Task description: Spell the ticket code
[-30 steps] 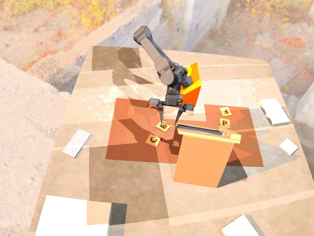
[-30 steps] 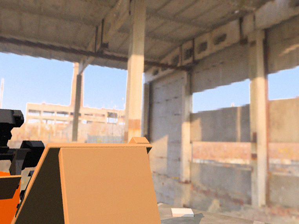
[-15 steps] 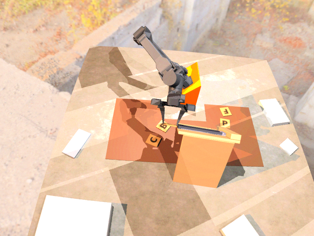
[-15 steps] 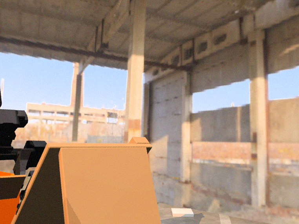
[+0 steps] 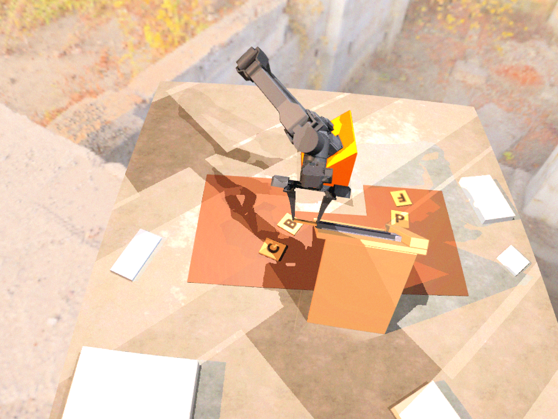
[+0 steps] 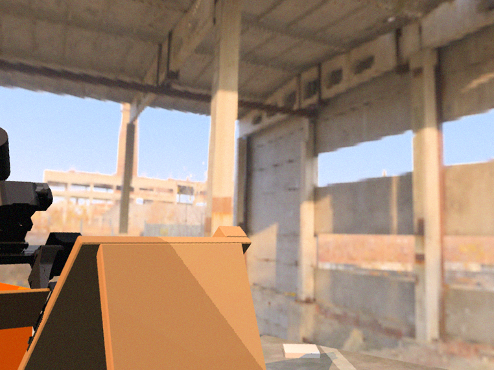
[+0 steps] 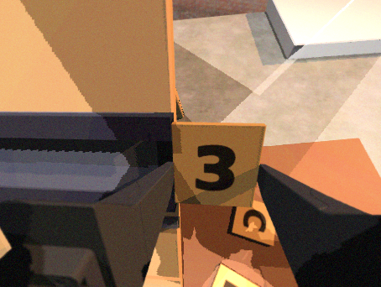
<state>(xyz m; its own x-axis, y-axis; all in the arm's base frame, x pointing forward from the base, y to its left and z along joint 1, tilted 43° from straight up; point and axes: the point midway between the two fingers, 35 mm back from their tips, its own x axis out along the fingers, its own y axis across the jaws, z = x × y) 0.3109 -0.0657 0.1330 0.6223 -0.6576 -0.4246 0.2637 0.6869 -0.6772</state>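
My gripper tip is 12 cm to the right of the white ticket, 7 cm above it and 3 cm past it. From my gripper tip the other things lie so: orange mat 18 cm below, 12 cm to the left, 12 cm behind; then grey slab 44 cm to the right, 18 cm below, 5 cm behind.
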